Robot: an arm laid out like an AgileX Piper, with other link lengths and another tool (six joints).
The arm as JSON. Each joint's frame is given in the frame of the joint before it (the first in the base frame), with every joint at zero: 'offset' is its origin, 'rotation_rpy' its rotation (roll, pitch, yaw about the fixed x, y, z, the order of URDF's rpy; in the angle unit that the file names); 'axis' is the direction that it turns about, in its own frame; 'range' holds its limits. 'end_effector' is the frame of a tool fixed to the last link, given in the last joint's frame.
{
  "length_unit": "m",
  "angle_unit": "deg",
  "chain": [
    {
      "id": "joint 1",
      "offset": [
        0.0,
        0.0,
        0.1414
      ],
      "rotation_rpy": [
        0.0,
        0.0,
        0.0
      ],
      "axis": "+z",
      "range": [
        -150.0,
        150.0
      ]
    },
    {
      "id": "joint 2",
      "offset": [
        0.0,
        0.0,
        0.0
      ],
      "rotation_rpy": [
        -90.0,
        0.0,
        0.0
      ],
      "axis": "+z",
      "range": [
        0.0,
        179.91
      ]
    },
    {
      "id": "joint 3",
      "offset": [
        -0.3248,
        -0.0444,
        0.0
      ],
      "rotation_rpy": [
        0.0,
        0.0,
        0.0
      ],
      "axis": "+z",
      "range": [
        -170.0,
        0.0
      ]
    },
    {
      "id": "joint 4",
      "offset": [
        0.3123,
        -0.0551,
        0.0
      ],
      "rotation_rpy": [
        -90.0,
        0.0,
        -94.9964
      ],
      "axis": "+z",
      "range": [
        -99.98,
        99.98
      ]
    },
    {
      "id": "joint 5",
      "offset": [
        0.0,
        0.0,
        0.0
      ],
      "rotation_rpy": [
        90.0,
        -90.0,
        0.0
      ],
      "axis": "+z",
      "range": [
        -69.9,
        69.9
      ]
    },
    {
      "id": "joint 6",
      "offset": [
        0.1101,
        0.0,
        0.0
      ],
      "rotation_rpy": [
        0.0,
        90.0,
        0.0
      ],
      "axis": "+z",
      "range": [
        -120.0,
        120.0
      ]
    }
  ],
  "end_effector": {
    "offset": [
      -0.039,
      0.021,
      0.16
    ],
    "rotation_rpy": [
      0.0,
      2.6,
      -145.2
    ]
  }
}
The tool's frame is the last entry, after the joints.
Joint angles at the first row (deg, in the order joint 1, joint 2, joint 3, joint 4, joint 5, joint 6):
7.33, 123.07, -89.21, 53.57, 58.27, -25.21
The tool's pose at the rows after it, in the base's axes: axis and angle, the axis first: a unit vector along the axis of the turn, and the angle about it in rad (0 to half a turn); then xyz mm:
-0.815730, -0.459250, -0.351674, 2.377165, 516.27, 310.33, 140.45
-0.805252, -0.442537, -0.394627, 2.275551, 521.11, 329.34, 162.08
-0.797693, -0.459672, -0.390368, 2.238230, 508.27, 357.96, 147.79
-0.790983, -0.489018, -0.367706, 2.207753, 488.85, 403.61, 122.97
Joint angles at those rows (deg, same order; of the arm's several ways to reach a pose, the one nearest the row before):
7.39, 123.13, -89.21, 66.23, 60.50, -31.97
7.96, 124.50, -89.21, 75.23, 62.22, -36.04
10.89, 126.74, -89.21, 77.64, 62.11, -38.56
15.87, 130.63, -91.62, 78.21, 61.25, -38.96

